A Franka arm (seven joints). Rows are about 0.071 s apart.
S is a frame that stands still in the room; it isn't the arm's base.
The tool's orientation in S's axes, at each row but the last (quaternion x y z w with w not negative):
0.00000 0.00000 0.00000 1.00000
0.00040 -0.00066 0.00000 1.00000
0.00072 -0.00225 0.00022 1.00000
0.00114 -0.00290 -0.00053 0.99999
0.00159 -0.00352 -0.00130 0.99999
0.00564 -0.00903 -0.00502 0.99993
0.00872 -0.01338 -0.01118 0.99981
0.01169 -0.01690 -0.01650 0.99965
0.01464 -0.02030 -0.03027 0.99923
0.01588 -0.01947 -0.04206 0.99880
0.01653 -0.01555 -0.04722 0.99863
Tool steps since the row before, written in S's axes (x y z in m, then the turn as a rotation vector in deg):
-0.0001 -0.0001 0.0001 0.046 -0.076 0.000
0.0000 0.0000 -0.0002 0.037 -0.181 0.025
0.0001 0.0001 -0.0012 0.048 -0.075 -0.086
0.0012 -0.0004 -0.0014 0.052 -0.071 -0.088
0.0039 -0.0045 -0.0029 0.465 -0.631 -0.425
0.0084 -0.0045 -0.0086 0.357 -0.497 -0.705
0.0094 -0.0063 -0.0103 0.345 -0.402 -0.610
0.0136 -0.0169 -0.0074 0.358 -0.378 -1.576
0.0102 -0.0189 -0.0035 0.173 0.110 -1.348
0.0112 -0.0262 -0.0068 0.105 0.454 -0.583
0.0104 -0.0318 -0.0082 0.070 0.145 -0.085
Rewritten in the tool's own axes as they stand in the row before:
-0.0001 -0.0001 0.0001 0.046 -0.076 0.000
0.0000 0.0000 -0.0002 0.037 -0.181 0.025
0.0001 0.0001 -0.0012 0.048 -0.075 -0.086
0.0012 -0.0004 -0.0014 0.052 -0.071 -0.088
0.0039 -0.0045 -0.0029 0.464 -0.631 -0.426
0.0083 -0.0045 -0.0087 0.349 -0.501 -0.706
0.0093 -0.0063 -0.0104 0.338 -0.405 -0.612
0.0139 -0.0166 -0.0075 0.318 -0.404 -1.578
0.0112 -0.0184 -0.0034 0.112 0.079 -1.357
0.0131 -0.0254 -0.0065 0.044 0.441 -0.600
0.0131 -0.0309 -0.0075 0.053 0.148 -0.092

